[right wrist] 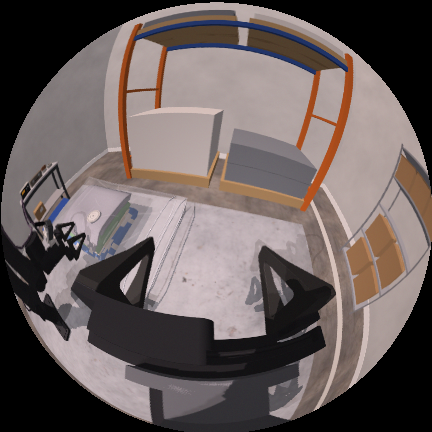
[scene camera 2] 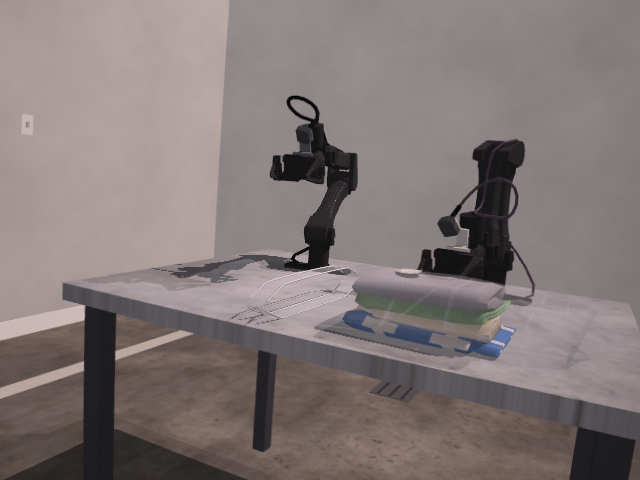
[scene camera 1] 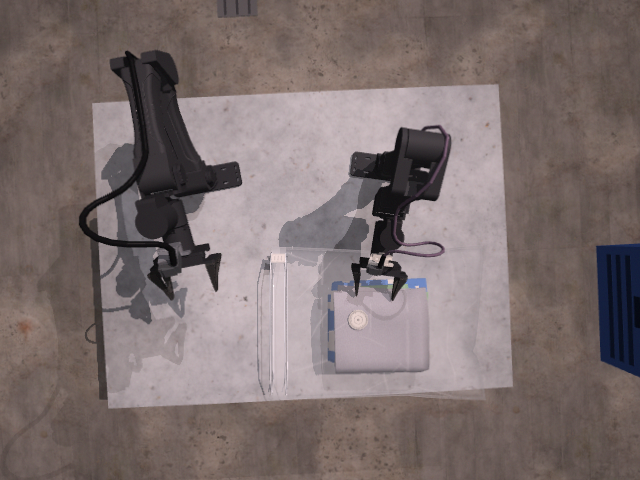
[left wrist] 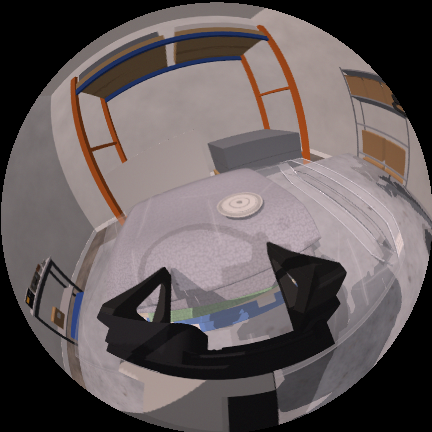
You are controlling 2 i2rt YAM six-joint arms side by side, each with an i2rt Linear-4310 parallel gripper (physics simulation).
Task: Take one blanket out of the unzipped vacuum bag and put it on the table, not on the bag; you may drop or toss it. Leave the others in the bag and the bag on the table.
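The clear vacuum bag (scene camera 1: 279, 330) lies on the table, its mouth rails left of the blankets in scene camera 1. Inside is a folded stack: a grey-lilac blanket (scene camera 1: 382, 346) (scene camera 2: 429, 289) (left wrist: 175, 215) on top, then a green one (scene camera 2: 434, 308), a cream one, and a blue checked one (scene camera 2: 357, 318) at the bottom. My left gripper (scene camera 1: 374, 297) (scene camera 2: 448, 266) (left wrist: 214, 261) is open and empty, low by the stack's arm-side edge; whether it touches the film I cannot tell. My right gripper (scene camera 1: 194, 294) (scene camera 2: 296, 173) (right wrist: 207, 247) is open and empty, high left of the bag.
A round white valve (scene camera 1: 357, 319) (scene camera 2: 408, 272) (left wrist: 240, 205) (right wrist: 93, 216) sits over the top blanket. The table's front edge (scene camera 2: 248, 341) is near the stack. An orange-post rack (right wrist: 125, 105) and grey boxes (right wrist: 270, 160) stand beyond the table.
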